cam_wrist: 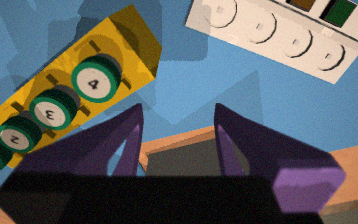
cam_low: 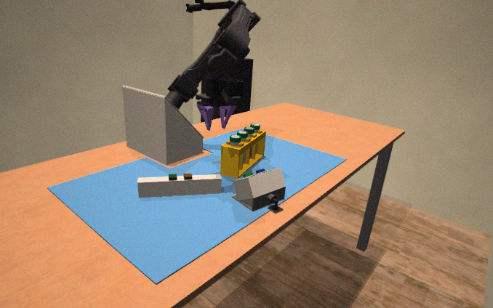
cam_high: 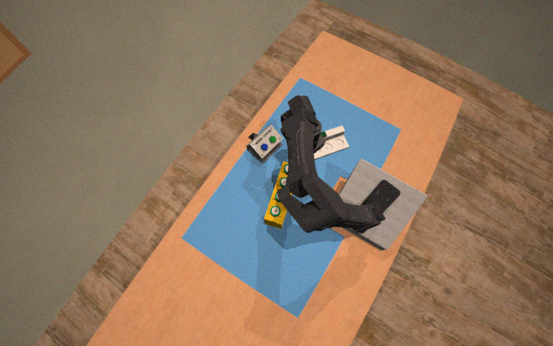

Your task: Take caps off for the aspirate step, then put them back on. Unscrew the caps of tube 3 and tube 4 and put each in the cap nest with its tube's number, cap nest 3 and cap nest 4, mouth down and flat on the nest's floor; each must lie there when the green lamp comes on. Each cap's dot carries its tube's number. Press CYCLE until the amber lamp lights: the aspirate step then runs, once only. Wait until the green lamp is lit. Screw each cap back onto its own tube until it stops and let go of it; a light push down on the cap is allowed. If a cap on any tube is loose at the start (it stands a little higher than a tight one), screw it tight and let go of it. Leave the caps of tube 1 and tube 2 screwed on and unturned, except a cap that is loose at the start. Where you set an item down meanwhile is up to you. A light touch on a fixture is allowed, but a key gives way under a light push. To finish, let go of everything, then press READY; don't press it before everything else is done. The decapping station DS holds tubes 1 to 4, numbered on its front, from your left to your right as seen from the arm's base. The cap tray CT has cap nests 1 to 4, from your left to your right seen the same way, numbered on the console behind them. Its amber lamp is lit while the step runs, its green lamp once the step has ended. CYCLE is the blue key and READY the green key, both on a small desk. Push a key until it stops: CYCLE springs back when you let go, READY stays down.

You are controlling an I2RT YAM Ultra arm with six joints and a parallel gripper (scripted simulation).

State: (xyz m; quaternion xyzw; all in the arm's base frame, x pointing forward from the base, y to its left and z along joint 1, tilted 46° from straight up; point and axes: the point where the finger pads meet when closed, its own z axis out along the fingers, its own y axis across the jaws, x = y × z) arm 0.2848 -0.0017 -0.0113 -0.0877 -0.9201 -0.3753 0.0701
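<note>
My hand is 2 cm short of the cap 4, 6 cm to the right of it and 4 cm above it. The rest, counted from my hand: green key (15 cm ahead, 2 cm to the right, 9 cm below); cap 3 (11 cm to the left, 4 cm below); cap 2 (2 cm behind, 16 cm to the left, 4 cm below).
</note>
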